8 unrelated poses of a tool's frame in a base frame.
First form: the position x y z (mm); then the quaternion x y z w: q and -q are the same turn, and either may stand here.
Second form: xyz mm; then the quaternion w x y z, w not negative. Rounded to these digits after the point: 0 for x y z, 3 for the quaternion.
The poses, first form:
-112, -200, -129, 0.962, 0.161, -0.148, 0.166
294, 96, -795, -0.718, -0.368, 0.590, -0.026
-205, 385, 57, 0.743, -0.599, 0.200, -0.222
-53, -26, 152, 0.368, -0.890, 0.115, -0.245
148, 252, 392, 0.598, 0.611, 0.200, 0.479
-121, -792, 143, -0.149, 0.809, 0.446, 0.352
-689, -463, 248, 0.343, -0.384, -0.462, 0.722
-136, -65, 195, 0.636, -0.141, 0.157, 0.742
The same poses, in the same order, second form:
-112, -200, -129, 0.166, 0.962, 0.161, -0.148
294, 96, -795, 0.026, 0.718, 0.368, -0.590
-205, 385, 57, 0.222, -0.743, 0.599, -0.200
-53, -26, 152, 0.245, -0.368, 0.890, -0.115
148, 252, 392, 0.479, 0.598, 0.611, 0.200
-121, -792, 143, 0.352, -0.149, 0.809, 0.446
-689, -463, 248, 0.722, 0.343, -0.384, -0.462
-136, -65, 195, 0.742, 0.636, -0.141, 0.157

